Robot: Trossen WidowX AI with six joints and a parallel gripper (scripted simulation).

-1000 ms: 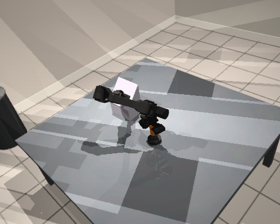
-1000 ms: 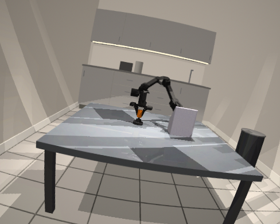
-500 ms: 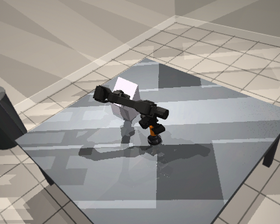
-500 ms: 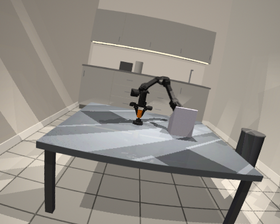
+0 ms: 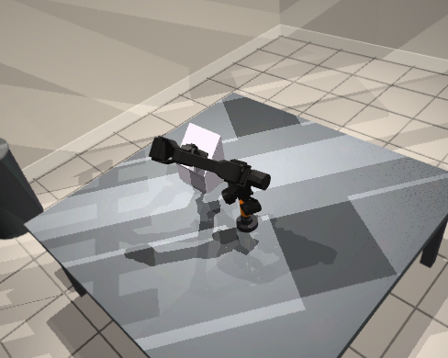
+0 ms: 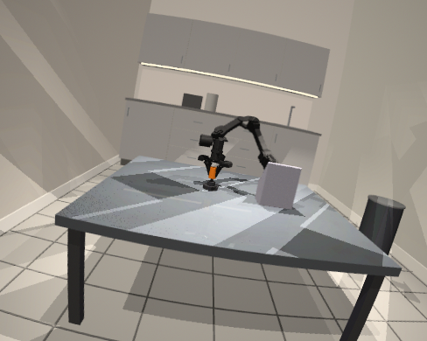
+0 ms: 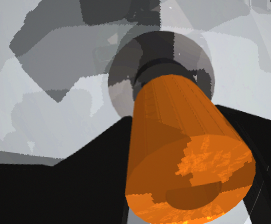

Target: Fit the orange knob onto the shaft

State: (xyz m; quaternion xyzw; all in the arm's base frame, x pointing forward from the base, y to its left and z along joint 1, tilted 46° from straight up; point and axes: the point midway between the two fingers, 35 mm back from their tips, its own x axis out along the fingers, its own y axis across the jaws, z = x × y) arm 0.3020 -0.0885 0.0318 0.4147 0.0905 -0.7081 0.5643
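Now: the round dark pedestal 40 mm below my gripper tip. Round my gripper tip: orange knob: 20 mm above.
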